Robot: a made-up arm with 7 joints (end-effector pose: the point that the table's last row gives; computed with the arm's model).
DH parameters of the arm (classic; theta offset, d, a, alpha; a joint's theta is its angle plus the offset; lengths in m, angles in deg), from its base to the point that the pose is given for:
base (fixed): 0 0.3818 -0.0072 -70
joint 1: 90 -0.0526 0.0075 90
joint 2: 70 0.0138 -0.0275 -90
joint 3: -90 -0.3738 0.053 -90
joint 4: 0 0.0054 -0.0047 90
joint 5: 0 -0.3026 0.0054 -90
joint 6: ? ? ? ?
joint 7: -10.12 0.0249 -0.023 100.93
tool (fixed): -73.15 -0.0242 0 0
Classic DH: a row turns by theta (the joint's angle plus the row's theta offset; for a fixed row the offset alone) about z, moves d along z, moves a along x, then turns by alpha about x.
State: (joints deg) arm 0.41 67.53 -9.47 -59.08 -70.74 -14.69 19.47
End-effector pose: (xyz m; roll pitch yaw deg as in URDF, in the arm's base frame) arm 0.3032 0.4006 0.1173 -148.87 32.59 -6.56
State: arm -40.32 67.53 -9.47 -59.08 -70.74 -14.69 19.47
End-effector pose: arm 0.4797 0.2994 0.3954 -140.37 -4.72 -18.87
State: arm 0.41 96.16 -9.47 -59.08 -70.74 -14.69 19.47
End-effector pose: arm 0.3047 0.4597 0.3603 -115.01 31.37 11.56
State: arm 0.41 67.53 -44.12 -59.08 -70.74 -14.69 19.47
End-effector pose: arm 0.2372 0.3368 -0.0361 -164.80 62.91 -32.40
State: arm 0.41 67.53 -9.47 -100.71 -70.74 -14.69 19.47
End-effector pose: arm 0.3279 0.2180 0.1884 -148.44 15.68 -44.56
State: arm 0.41 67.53 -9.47 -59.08 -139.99 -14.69 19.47
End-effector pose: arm 0.3021 0.3808 0.0891 -59.54 51.17 35.12
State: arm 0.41 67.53 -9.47 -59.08 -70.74 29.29 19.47
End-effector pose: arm 0.2973 0.3829 0.1016 -129.29 0.58 23.59
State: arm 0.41 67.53 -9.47 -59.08 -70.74 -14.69 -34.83
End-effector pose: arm 0.3049 0.3725 0.1063 -90.44 48.69 4.03
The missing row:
joint 6: 0 0.0065 0.013 90
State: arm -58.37 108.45 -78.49 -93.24 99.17 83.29 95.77
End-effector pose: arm 0.3702 0.3042 0.3966 137.13 54.21 129.71
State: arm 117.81 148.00 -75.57 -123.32 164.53 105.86 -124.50
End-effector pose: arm -0.2196 0.3229 0.4868 -60.73 20.06 -73.15
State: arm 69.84 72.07 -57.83 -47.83 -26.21 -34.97 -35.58
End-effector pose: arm -0.4329 0.3458 0.1283 66.43 34.49 -138.81
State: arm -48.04 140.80 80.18 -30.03 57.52 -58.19 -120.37
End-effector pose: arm -0.2984 0.2585 0.7959 65.59 -11.28 -150.75
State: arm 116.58 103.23 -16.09 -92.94 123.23 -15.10 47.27
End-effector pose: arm -0.3208 0.3449 0.2845 146.08 32.95 131.73
